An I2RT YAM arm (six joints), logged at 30 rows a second.
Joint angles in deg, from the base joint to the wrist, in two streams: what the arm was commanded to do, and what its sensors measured. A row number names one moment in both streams.
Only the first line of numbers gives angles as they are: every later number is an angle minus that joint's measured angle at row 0.
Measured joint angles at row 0:
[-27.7 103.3 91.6 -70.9 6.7 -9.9]
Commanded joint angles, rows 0 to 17:
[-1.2 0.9 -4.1 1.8 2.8 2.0]
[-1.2 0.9 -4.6 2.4 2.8 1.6]
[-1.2 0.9 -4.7 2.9 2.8 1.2]
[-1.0 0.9 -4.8 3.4 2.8 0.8]
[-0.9 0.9 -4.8 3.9 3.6 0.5]
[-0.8 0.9 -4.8 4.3 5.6 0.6]
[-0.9 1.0 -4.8 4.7 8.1 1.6]
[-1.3 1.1 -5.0 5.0 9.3 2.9]
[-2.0 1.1 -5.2 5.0 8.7 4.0]
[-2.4 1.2 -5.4 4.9 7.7 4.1]
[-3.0 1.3 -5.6 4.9 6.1 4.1]
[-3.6 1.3 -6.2 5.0 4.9 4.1]
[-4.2 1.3 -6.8 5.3 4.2 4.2]
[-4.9 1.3 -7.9 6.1 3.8 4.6]
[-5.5 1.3 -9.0 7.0 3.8 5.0]
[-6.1 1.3 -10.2 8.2 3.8 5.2]
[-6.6 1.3 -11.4 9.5 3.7 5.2]
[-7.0 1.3 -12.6 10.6 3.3 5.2]
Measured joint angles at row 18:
[-5.8 0.6 -9.7 9.2 4.6 3.7]
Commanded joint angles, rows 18 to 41:
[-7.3 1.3 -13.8 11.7 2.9 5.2]
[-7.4 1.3 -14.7 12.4 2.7 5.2]
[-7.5 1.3 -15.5 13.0 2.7 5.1]
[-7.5 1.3 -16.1 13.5 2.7 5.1]
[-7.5 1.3 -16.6 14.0 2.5 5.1]
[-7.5 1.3 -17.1 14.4 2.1 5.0]
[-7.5 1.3 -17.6 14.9 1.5 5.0]
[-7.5 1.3 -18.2 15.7 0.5 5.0]
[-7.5 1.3 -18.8 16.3 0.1 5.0]
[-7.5 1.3 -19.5 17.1 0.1 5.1]
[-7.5 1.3 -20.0 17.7 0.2 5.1]
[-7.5 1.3 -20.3 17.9 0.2 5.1]
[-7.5 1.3 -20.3 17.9 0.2 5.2]
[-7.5 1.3 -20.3 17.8 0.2 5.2]
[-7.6 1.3 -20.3 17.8 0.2 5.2]
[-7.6 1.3 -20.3 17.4 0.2 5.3]
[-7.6 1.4 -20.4 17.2 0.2 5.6]
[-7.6 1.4 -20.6 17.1 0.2 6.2]
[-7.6 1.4 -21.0 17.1 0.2 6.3]
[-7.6 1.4 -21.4 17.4 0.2 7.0]
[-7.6 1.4 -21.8 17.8 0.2 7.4]
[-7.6 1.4 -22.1 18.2 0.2 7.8]
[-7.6 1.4 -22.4 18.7 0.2 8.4]
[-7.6 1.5 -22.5 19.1 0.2 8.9]
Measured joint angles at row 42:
[-7.5 0.8 -21.3 18.4 0.8 6.1]
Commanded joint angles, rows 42 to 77:
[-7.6 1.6 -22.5 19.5 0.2 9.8]
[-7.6 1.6 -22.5 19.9 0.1 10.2]
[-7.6 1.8 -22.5 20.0 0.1 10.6]
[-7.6 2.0 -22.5 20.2 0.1 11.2]
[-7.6 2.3 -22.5 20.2 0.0 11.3]
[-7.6 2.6 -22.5 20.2 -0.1 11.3]
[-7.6 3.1 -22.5 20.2 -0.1 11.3]
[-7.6 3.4 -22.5 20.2 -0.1 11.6]
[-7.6 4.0 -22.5 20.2 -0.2 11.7]
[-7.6 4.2 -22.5 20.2 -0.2 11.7]
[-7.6 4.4 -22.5 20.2 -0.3 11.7]
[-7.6 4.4 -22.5 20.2 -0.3 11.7]
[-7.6 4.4 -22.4 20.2 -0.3 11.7]
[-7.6 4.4 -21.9 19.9 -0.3 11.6]
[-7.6 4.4 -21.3 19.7 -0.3 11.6]
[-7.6 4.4 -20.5 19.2 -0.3 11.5]
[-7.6 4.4 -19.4 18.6 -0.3 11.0]
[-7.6 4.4 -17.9 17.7 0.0 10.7]
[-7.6 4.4 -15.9 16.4 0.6 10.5]
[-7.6 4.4 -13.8 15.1 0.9 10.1]
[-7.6 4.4 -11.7 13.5 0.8 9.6]
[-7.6 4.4 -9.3 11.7 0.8 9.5]
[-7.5 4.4 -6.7 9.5 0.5 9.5]
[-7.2 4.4 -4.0 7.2 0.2 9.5]
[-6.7 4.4 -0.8 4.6 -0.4 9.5]
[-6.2 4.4 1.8 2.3 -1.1 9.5]
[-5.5 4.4 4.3 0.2 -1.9 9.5]
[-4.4 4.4 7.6 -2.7 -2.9 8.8]
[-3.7 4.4 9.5 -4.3 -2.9 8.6]
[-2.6 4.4 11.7 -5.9 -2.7 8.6]
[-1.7 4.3 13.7 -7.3 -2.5 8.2]
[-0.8 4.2 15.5 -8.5 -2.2 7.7]
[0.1 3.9 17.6 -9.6 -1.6 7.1]
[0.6 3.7 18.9 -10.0 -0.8 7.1]
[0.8 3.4 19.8 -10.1 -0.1 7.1]
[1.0 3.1 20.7 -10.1 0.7 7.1]
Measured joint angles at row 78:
[0.4 4.4 17.1 -9.8 -1.3 8.4]
